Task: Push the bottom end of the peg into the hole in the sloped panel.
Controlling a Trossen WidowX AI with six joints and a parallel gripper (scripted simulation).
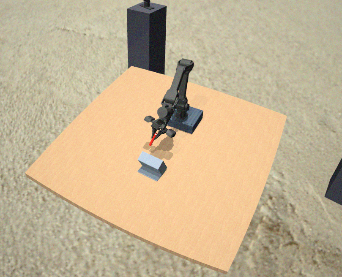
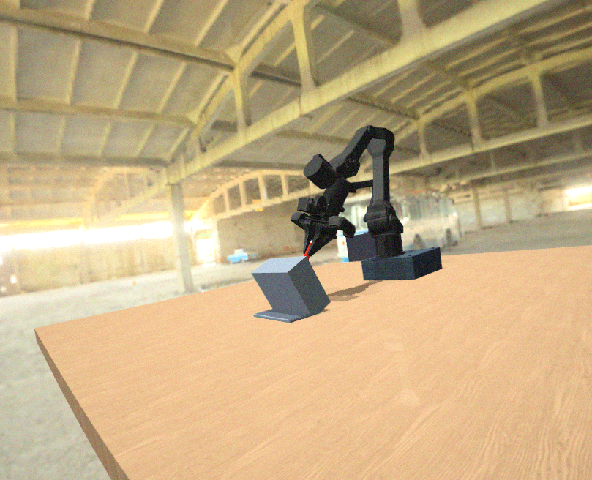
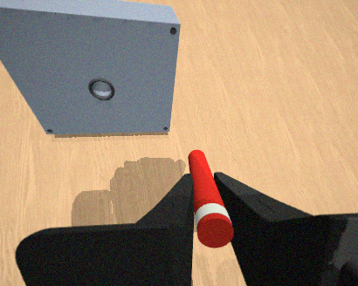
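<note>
My gripper tip is now 11 cm short of the sloped panel, 8 cm to the right of it and 5 cm above it. The rest, counted from my gripper tip: red peg (1 cm behind, 1 cm above).
</note>
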